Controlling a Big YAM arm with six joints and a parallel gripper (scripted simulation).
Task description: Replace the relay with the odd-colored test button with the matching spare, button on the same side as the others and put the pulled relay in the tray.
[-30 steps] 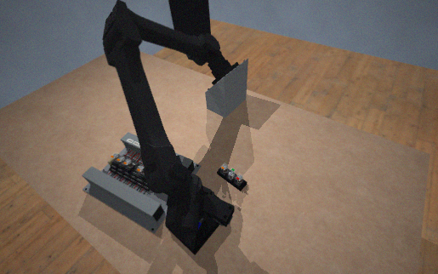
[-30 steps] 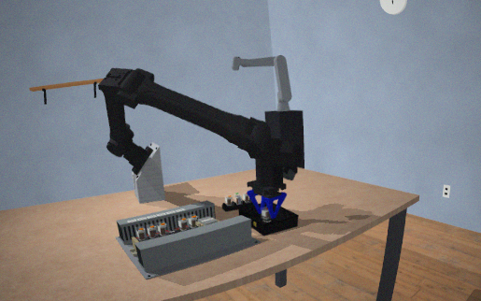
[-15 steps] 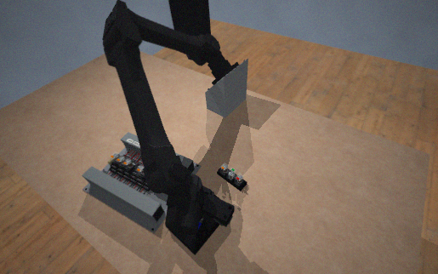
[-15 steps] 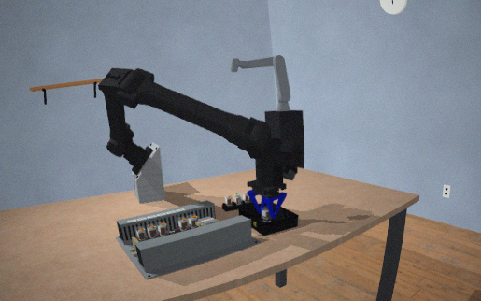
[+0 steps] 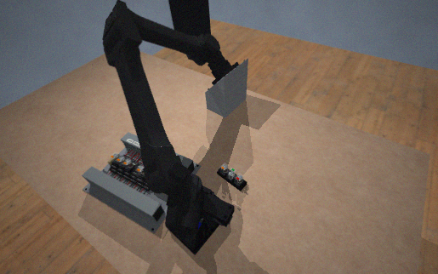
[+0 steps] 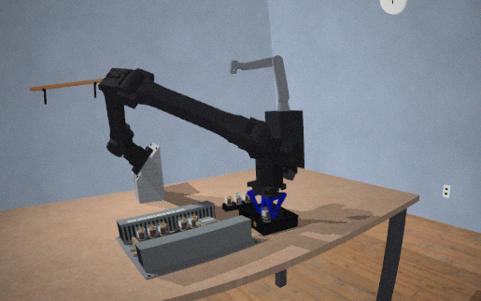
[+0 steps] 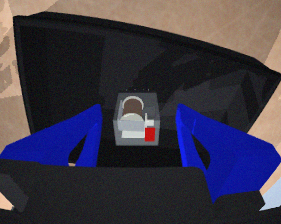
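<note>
My gripper is now 10 mm above the black tray.
</note>
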